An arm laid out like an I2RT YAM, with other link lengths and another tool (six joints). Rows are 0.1 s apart.
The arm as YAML. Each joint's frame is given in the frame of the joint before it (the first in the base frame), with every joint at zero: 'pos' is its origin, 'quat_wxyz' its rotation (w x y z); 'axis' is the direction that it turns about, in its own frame. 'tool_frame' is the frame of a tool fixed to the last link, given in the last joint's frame.
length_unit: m
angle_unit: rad
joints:
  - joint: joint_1
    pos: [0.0, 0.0, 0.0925]
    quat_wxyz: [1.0, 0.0, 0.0, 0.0]
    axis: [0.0, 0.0, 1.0]
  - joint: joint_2
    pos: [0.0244, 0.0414, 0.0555]
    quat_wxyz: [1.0, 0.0, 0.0, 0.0]
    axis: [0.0, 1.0, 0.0]
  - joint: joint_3
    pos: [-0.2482, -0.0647, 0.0]
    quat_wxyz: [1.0, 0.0, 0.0, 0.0]
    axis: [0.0, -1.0, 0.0]
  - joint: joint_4
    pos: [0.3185, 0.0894, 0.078]
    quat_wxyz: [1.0, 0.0, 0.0, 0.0]
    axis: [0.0, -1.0, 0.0]
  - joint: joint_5
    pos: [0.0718, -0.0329, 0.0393]
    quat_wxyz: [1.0, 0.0, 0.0, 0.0]
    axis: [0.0, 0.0, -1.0]
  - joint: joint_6
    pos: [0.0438, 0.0, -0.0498]
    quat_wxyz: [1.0, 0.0, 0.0, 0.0]
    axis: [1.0, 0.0, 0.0]
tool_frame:
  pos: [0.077, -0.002, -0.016]
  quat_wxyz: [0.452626, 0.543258, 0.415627, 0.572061]
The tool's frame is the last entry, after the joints.
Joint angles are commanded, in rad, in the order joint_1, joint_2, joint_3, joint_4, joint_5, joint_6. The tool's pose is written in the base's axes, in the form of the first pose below.
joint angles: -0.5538 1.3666 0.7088 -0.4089 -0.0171 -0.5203
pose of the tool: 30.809, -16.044, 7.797; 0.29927, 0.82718, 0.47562; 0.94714, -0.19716, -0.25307; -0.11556, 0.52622, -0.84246
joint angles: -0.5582 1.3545 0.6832 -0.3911 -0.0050 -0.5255
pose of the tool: 30.319, -16.097, 7.374; 0.30428, 0.82775, 0.47143; 0.94377, -0.19483, -0.26708; -0.12923, 0.52619, -0.84049
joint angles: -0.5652 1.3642 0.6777 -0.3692 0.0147 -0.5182
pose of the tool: 30.191, -16.571, 7.037; 0.32569, 0.82395, 0.46372; 0.93446, -0.20587, -0.29051; -0.14390, 0.52794, -0.83700
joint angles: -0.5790 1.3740 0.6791 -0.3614 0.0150 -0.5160
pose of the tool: 30.047, -17.044, 6.833; 0.34046, 0.82060, 0.45903; 0.92932, -0.21944, -0.29699; -0.14298, 0.52770, -0.83731
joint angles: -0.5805 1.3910 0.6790 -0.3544 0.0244 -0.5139
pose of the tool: 29.941, -17.168, 6.345; 0.34602, 0.82529, 0.44629; 0.92653, -0.22570, -0.30099; -0.14768, 0.51765, -0.84275
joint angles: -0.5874 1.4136 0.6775 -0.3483 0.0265 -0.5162
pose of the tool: 29.690, -17.321, 5.615; 0.34900, 0.83245, 0.43039; 0.92560, -0.23439, -0.29721; -0.14653, 0.50209, -0.85231
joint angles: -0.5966 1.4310 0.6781 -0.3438 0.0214 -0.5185
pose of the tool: 29.515, -17.513, 5.108; 0.35225, 0.83544, 0.42186; 0.92531, -0.24326, -0.29090; -0.14041, 0.49282, -0.85873
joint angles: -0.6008 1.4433 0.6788 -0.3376 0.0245 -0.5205
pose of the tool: 29.432, -17.679, 4.787; 0.35486, 0.83772, 0.41509; 0.92396, -0.24648, -0.29247; -0.14270, 0.48732, -0.86149
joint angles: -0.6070 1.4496 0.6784 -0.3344 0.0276 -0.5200
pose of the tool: 29.283, -17.879, 4.597; 0.36166, 0.83780, 0.40900; 0.92107, -0.25316, -0.29588; -0.14435, 0.48373, -0.86323
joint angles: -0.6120 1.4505 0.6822 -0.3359 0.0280 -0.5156
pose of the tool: 29.269, -18.077, 4.689; 0.37035, 0.83441, 0.40817; 0.91780, -0.26100, -0.29921; -0.14313, 0.48543, -0.86248
